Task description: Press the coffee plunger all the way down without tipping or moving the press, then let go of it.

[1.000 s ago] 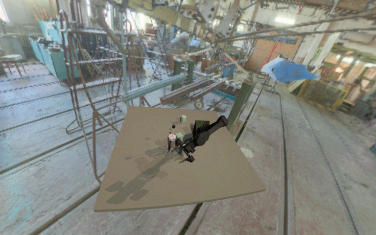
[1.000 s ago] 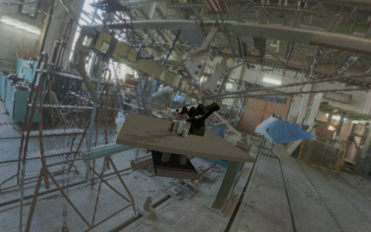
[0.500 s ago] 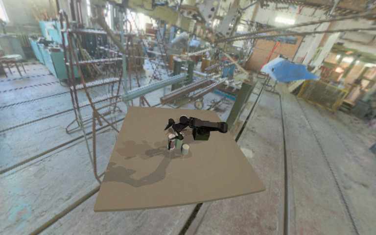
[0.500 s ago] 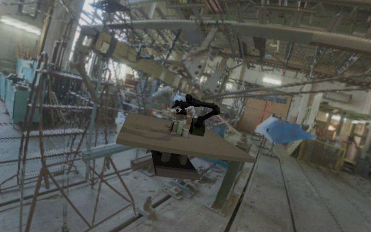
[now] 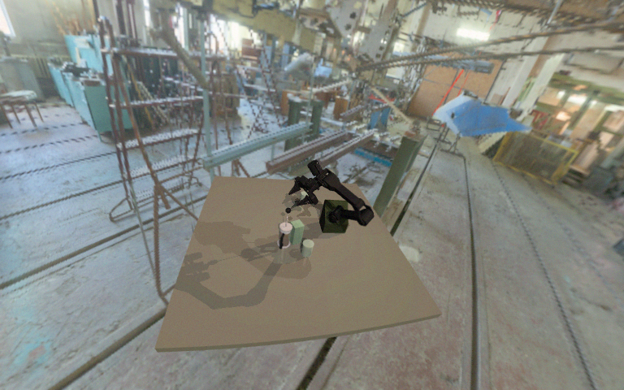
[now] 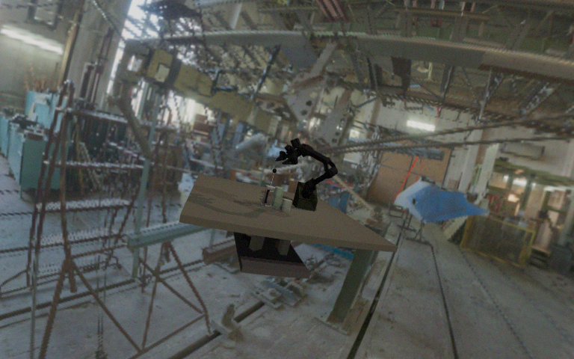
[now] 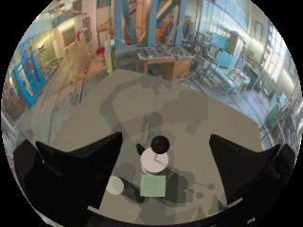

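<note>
The coffee press lies 19 cm below my gripper tip, 2 cm to the left of it and 2 cm ahead of it. The rest, counted from my gripper tip: pale green block 25 cm below, 5 cm behind, 2 cm to the right.
</note>
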